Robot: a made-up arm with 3 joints.
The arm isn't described. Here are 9 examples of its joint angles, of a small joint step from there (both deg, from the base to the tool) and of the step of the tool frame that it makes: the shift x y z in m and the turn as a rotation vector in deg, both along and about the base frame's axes.
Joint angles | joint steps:
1: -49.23 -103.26 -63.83 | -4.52 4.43 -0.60
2: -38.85 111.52 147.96 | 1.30 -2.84 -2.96
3: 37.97 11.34 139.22 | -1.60 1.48 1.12
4: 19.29 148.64 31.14 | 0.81 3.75 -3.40
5: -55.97 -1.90 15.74 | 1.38 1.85 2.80
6: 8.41 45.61 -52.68 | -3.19 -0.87 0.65
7: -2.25 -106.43 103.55 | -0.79 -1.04 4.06
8: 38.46 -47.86 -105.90 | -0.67 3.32 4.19
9: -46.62 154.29 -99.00 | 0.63 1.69 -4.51
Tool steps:
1: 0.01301 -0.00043 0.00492 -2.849 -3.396 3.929
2: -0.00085 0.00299 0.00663 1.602 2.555 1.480
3: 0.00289 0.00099 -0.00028 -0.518 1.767 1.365
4: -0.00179 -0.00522 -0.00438 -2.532 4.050 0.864
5: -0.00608 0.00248 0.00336 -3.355 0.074 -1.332
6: -0.00088 -0.00601 0.00055 0.918 0.352 2.729
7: 0.00512 0.00121 -0.00233 1.093 -1.135 4.674
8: -0.00028 0.00208 0.00390 -0.820 4.331 3.694
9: 0.00268 0.00225 -0.00297 -4.125 1.606 1.267
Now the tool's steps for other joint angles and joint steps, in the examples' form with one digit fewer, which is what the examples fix.
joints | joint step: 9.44 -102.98 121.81 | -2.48 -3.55 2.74
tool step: 0.0093 0.0020 -0.0081 3.41 -1.20 5.13
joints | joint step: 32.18 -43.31 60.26 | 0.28 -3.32 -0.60
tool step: -0.0029 -0.0025 -0.0077 2.58 -2.13 -0.70
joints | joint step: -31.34 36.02 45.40 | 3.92 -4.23 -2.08
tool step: 0.0018 -0.0032 0.0021 4.53 0.57 -2.76
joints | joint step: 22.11 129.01 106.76 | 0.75 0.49 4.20
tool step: 0.0041 -0.0019 -0.0009 -1.47 -2.27 -4.00
